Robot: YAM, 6 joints.
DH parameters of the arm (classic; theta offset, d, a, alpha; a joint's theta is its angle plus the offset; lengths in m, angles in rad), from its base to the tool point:
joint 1: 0 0.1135 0.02 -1.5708
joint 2: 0 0 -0.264 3.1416
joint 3: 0.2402 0 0.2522 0
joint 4: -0.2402 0 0.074 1.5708
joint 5: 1.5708 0 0 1.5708
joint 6: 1.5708 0.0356 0 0
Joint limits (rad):
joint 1: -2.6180..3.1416
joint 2: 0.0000..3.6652
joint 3: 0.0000..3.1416
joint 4: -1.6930..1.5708
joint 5: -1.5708..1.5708
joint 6: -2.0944..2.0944
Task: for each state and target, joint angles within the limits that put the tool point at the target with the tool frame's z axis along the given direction. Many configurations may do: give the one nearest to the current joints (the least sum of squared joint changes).
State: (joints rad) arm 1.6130 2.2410 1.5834 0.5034 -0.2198 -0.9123
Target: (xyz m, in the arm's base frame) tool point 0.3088 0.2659 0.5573 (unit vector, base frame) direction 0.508 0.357 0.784
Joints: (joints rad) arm 0.7165 1.9313 2.1457 0.6892 0.0645 -0.9123
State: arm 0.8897 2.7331 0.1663 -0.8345 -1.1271 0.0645
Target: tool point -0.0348 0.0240 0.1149 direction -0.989 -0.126 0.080
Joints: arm 1.5567 2.3548 0.0761 -1.3824 -1.4089 0.0645
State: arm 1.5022 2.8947 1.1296 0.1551 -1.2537 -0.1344
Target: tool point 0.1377 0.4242 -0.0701 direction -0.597 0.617 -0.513
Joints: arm 1.1945 2.7073 1.4423 0.2988 -0.8977 -0.1344
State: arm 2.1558 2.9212 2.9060 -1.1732 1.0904 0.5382
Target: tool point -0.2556 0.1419 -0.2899 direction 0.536 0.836 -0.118
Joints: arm 2.7540 3.6634 2.3026 -1.2012 1.3536 0.5382
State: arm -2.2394 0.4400 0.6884 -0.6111 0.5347 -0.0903
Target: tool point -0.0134 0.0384 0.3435 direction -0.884 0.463 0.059
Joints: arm -2.2607 0.0029 0.7235 -0.4411 1.3552 -0.0903
